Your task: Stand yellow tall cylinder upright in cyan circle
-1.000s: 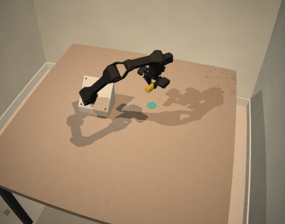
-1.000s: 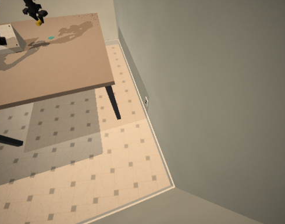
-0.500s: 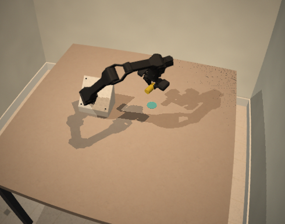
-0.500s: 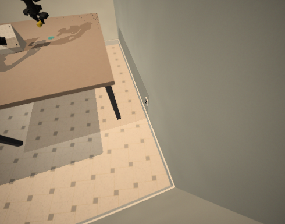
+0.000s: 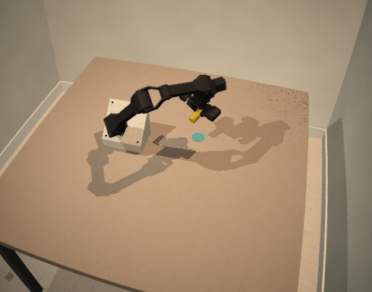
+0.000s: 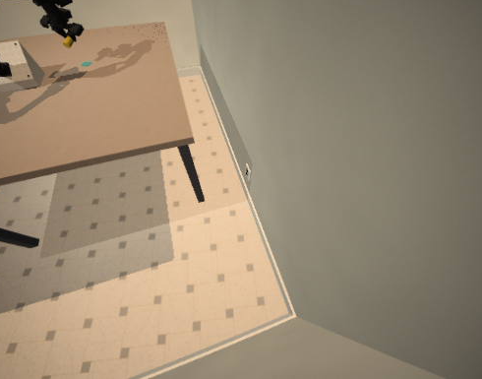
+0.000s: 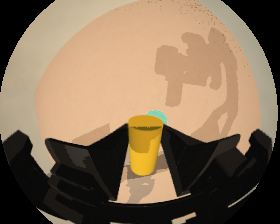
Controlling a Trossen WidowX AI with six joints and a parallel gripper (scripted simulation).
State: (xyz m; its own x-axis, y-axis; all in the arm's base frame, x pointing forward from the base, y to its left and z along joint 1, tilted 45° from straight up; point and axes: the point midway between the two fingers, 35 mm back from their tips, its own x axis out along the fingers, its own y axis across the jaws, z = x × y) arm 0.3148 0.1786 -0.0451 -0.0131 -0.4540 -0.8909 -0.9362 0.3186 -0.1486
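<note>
Right now the cyan circle is 15 cm below my hand and 1 cm to the right of it. From my hand the other things lie so: yellow tall cylinder: 3 cm below, 1 cm to the right, 1 cm behind.
</note>
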